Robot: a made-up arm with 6 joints. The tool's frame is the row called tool.
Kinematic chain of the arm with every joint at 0, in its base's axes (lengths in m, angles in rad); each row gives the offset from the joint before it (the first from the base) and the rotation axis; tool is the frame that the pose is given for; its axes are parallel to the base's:
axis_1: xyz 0 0 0.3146 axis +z
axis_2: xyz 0 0 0 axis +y
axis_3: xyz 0 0 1.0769 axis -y
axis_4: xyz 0 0 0 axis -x
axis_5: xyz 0.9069 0 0 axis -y
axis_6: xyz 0 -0.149 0 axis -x
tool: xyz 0 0 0
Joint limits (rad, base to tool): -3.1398..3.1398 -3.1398..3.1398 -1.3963..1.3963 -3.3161..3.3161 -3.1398..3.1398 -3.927..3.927
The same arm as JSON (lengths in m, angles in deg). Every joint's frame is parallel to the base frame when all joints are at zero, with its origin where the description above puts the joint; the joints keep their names.
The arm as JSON. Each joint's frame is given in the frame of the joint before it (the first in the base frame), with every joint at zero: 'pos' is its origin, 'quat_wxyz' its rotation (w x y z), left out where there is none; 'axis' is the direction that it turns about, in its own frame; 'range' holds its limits. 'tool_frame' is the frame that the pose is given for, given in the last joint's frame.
{
  "length_unit": "m",
  "angle_unit": "deg",
  "joints": [
    {
      "joint": "axis_1",
      "pos": [
        0.0,
        0.0,
        0.3146
      ],
      "axis": [
        0.0,
        0.0,
        1.0
      ],
      "range": [
        -179.9,
        179.9
      ]
    },
    {
      "joint": "axis_2",
      "pos": [
        0.0,
        0.0,
        0.0
      ],
      "axis": [
        0.0,
        1.0,
        0.0
      ],
      "range": [
        -179.9,
        179.9
      ]
    },
    {
      "joint": "axis_3",
      "pos": [
        0.0,
        0.0,
        1.0769
      ],
      "axis": [
        0.0,
        -1.0,
        0.0
      ],
      "range": [
        -80.0,
        80.0
      ]
    },
    {
      "joint": "axis_4",
      "pos": [
        0.0,
        0.0,
        0.0
      ],
      "axis": [
        -1.0,
        0.0,
        0.0
      ],
      "range": [
        -190.0,
        190.0
      ]
    },
    {
      "joint": "axis_5",
      "pos": [
        0.9069,
        0.0,
        0.0
      ],
      "axis": [
        0.0,
        -1.0,
        0.0
      ],
      "range": [
        -179.9,
        179.9
      ]
    },
    {
      "joint": "axis_6",
      "pos": [
        0.0,
        -0.149,
        0.0
      ],
      "axis": [
        -1.0,
        0.0,
        0.0
      ],
      "range": [
        -225.0,
        225.0
      ]
    }
  ],
  "tool_frame": {
    "pos": [
      0.0,
      0.0,
      0.0
    ]
  }
}

